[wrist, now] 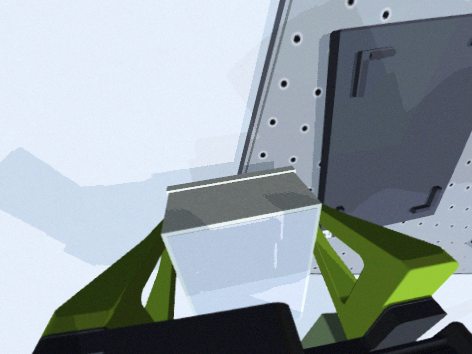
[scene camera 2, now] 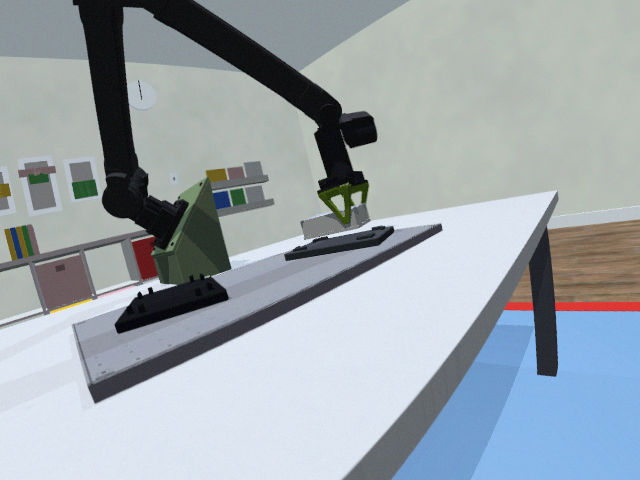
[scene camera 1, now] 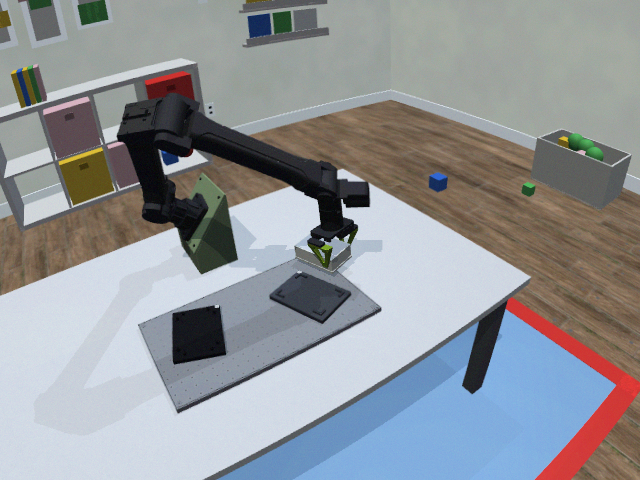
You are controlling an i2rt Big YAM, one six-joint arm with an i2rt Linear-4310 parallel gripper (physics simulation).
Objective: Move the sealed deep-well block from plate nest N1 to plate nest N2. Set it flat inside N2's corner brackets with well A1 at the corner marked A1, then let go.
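Pixels of known places: gripper, fingertip midpoint: (wrist: 238, 210) (scene camera 2: 354, 220) (scene camera 1: 335, 259); arm's base at its link origin: (scene camera 2: 173, 225) (scene camera 1: 194, 217).
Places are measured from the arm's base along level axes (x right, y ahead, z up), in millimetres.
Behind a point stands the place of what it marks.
The sealed block (scene camera 1: 306, 253) {x -237, y 232, z -70 mm} (scene camera 2: 323, 225) {x -242, y 241, z -80 mm} (wrist: 245, 265) {x -295, y 256, z -57 mm} has grey sides and a pale, clear-looking top. My gripper (scene camera 1: 336, 254) {x -301, y 273, z -86 mm} (scene camera 2: 354, 212) {x -301, y 273, z -86 mm} (wrist: 238, 210) {x -301, y 273, z -86 mm} is shut on it, with a green finger on each side. The block is low over the table, behind the dark grey plate nest (scene camera 1: 310, 294) {x -189, y 348, z -104 mm} (scene camera 2: 341, 243) {x -151, y 387, z -104 mm} (wrist: 390, 125) {x -212, y 356, z -104 mm} and beside it, not over it. That nest has raised corner brackets and a white mark at its rear corner. A black plate nest (scene camera 1: 199, 333) {x 96, y 346, z -105 mm} (scene camera 2: 170, 304) {x 115, y 404, z -104 mm} with small raised posts lies at the left. The nest labels and well A1 cannot be read.
Both nests lie on a grey perforated board (scene camera 1: 248, 356) {x 15, y 456, z -116 mm} (scene camera 2: 248, 294) {x 38, y 438, z -116 mm} (wrist: 300, 65) {x -289, y 368, z -116 mm} on the white table (scene camera 1: 423, 273) {x -497, y 402, z -129 mm} (scene camera 2: 413, 289) {x -41, y 592, z -129 mm}. The green angled arm mount (scene camera 1: 214, 242) {x -28, y 87, z -45 mm} (scene camera 2: 199, 242) {x -27, y 87, z -52 mm} stands behind the board, left of the block.
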